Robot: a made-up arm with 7 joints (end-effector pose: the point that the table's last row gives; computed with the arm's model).
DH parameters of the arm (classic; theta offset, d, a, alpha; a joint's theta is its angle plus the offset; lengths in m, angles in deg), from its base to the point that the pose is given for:
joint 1: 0 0.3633 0 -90
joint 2: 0 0 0 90
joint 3: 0 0.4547 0.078 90
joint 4: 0 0 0.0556 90
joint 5: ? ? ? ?
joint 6: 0 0 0.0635 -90
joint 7: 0 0.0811 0 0
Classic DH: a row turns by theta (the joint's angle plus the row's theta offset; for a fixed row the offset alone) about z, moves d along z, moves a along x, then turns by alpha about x.
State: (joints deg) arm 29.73 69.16 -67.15 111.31 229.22 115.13 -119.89
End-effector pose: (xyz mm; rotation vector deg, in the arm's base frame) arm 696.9 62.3 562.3 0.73 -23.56 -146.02
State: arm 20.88 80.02 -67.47 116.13 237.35 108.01 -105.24
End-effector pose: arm 730.9 -34.1 447.7 -11.68 -12.04 -139.09
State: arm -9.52 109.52 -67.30 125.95 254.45 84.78 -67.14
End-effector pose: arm 588.5 -397.8 86.4 -23.38 43.02 -125.13
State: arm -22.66 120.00 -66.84 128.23 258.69 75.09 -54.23
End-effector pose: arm 427.4 -496.9 -43.7 -13.33 67.57 -121.55
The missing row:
joint 5: 0 0.2456 0 90
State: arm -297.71 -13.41 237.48 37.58 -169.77 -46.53 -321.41
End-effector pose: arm 90.9 -206.6 560.8 -131.15 -98.69 -29.83
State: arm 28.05 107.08 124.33 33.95 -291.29 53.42 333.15
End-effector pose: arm 101.2 326.4 492.7 3.55 -40.80 119.51
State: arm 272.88 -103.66 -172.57 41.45 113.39 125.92 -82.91
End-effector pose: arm -146.9 244.2 -7.1 -97.40 14.85 90.29
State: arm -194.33 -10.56 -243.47 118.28 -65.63 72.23 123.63
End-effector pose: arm 135.1 -386.0 971.5 -19.60 -103.42 72.73
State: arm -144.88 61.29 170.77 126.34 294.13 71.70 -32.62
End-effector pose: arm -303.0 -339.8 963.2 88.79 -12.60 98.25
